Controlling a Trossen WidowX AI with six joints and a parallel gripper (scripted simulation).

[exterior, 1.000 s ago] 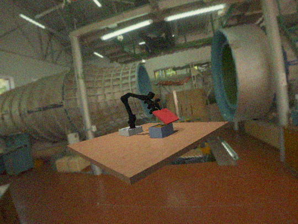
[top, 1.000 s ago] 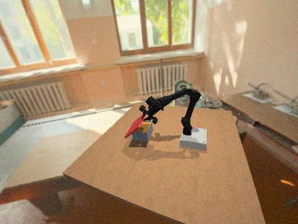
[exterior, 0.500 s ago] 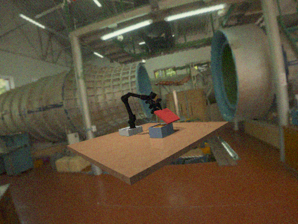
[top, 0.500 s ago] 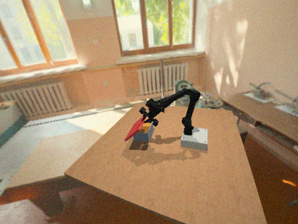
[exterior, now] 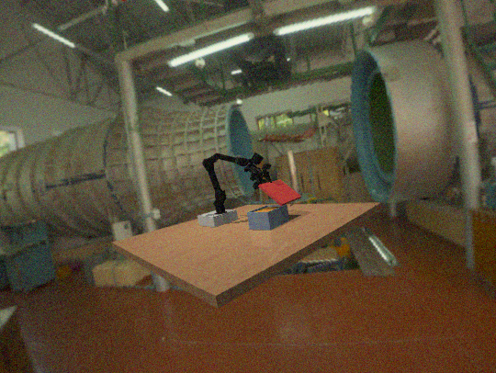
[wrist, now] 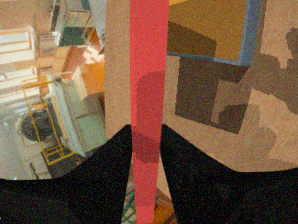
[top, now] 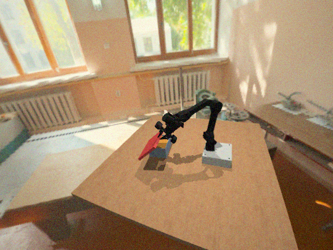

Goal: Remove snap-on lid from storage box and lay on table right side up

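Now: the red lid 6 cm ahead of my gripper tip, 1 cm to the left of it and 5 cm below it. Also, from my gripper tip: storage box 6 cm ahead, 14 cm to the right, 18 cm below.
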